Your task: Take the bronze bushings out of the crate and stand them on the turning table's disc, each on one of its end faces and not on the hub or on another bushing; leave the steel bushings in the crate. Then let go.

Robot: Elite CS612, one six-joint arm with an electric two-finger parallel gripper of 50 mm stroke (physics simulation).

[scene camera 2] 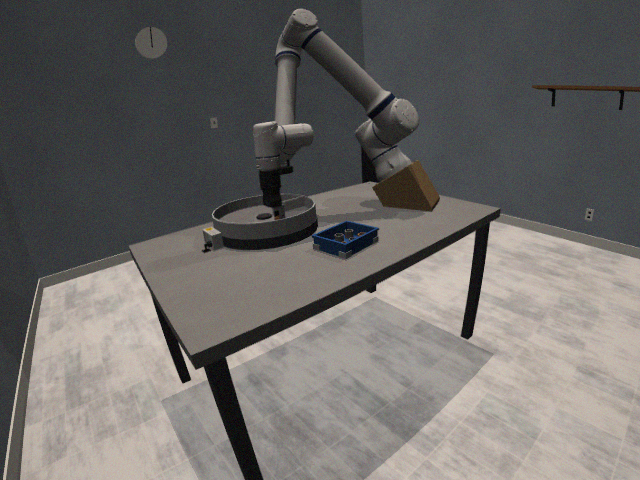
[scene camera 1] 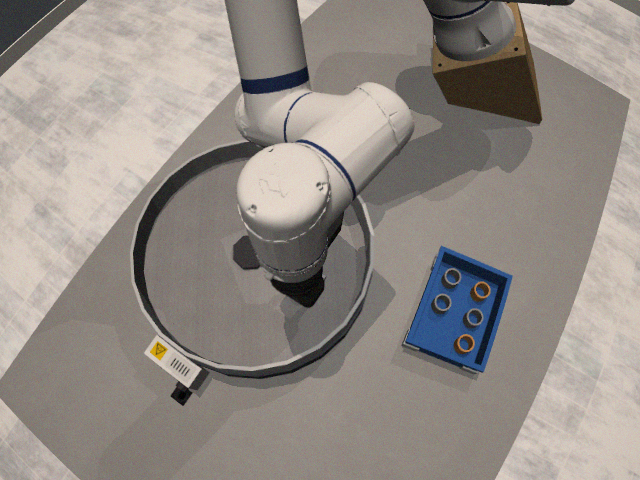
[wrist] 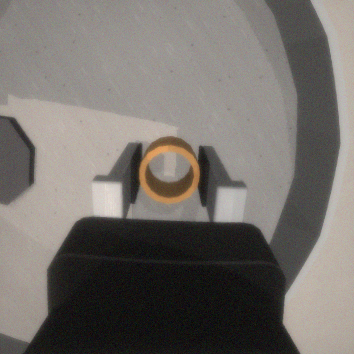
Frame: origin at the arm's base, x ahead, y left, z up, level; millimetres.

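Seen in the pictures: gripper, between the fingertips: [wrist: 169, 162]; arm's base, origin of its link: [scene camera 2: 395, 172] [scene camera 1: 475, 32].
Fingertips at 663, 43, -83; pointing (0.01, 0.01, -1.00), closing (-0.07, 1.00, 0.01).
Offsets run from my fingertips to a thing's top centre, as dx, dy, dz. "spot": to the spot under its first point.
My gripper [scene camera 2: 279, 210] [wrist: 169, 162] is shut on a bronze bushing @(+3, +0, +15) [scene camera 2: 277, 217] [wrist: 170, 192], held upright inside the turning table's rim, over the disc @(+13, -118, -3) [scene camera 1: 206, 320] [wrist: 200, 60]. Whether it touches the disc I cannot tell. The dark hub @(+13, -118, -3) [scene camera 1: 245, 253] [scene camera 2: 264, 215] [wrist: 14, 160] is to the left in the wrist view, apart from the bushing. In scene camera 1 the arm hides the fingers and bushing. The blue crate @(-132, +236, -14) [scene camera 1: 429, 330] [scene camera 2: 330, 244] holds two bronze bushings, one @(-190, +253, -34) [scene camera 1: 475, 292] upper right and one @(-88, +279, -34) [scene camera 1: 456, 343] lower right, and three steel bushings @(-178, +192, -34) [scene camera 1: 445, 277] @(-125, +203, -34) [scene camera 1: 433, 303] @(-138, +268, -34) [scene camera 1: 465, 318].
A raised grey rim [scene camera 1: 138, 258] [scene camera 2: 242, 230] [wrist: 312, 150] surrounds the disc. A white box @(spot: +245, -95, -6) [scene camera 1: 173, 362] with a warning label is on its outer side. The crate stands beside the turning table. The arm's wooden base block [scene camera 1: 485, 87] [scene camera 2: 408, 191] stands farther back.
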